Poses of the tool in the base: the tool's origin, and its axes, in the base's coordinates. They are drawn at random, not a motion.
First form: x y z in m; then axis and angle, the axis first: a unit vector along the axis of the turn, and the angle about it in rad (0 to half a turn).
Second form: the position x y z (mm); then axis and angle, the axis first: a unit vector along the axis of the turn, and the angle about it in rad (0 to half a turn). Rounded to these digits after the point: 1 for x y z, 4 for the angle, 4 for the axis.
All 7 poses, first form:
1: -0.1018 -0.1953 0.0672 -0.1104 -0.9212 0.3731 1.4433
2: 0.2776 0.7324 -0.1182 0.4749 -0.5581 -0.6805 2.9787
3: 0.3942 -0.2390 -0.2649 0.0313 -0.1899 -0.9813 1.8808
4: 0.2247 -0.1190 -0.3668 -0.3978 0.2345 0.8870 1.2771
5: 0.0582 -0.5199 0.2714 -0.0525 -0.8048 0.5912 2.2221
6: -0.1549 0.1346 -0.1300 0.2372 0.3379 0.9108 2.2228
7: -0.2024 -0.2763 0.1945 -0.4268 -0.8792 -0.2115 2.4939
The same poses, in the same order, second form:
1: -101.8 -195.3 67.2 -0.1104 -0.9212 0.3731 1.4433
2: 277.6 732.4 -118.2 0.4749 -0.5581 -0.6805 2.9787
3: 394.2 -239.0 -264.9 0.0313 -0.1899 -0.9813 1.8808
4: 224.7 -119.0 -366.8 -0.3978 0.2345 0.8870 1.2771
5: 58.2 -519.9 271.4 -0.0525 -0.8048 0.5912 2.2221
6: -154.9 134.6 -130.0 0.2372 0.3379 0.9108 2.2228
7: -202.4 -276.3 194.5 -0.4268 -0.8793 -0.2115 2.4939
